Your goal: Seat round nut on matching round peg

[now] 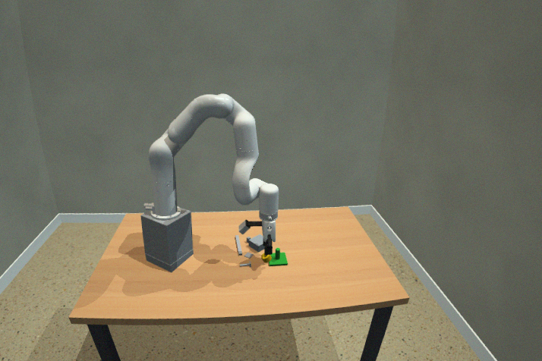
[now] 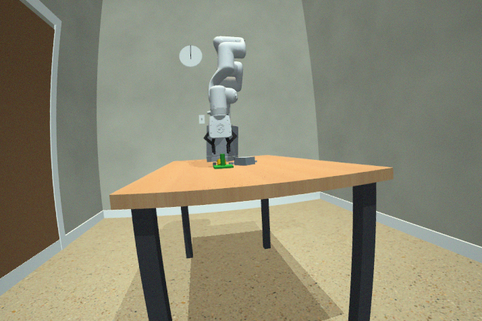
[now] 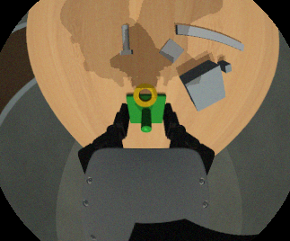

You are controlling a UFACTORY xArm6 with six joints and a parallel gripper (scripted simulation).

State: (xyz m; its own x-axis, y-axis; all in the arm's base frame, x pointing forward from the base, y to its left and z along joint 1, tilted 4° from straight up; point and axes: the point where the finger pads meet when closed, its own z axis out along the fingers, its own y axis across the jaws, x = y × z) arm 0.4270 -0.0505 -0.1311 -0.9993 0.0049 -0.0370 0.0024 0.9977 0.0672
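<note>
Right now the small square piece is 8 cm below my hand, 8 cm behind it and 4 cm to the left of it. Round my hand: bolt-like piece: 9 cm behind, 7 cm below, 3 cm to the right; grey block: 11 cm to the left, 6 cm below, 3 cm behind; long bar: 12 cm to the left, 12 cm behind, 7 cm below.
</note>
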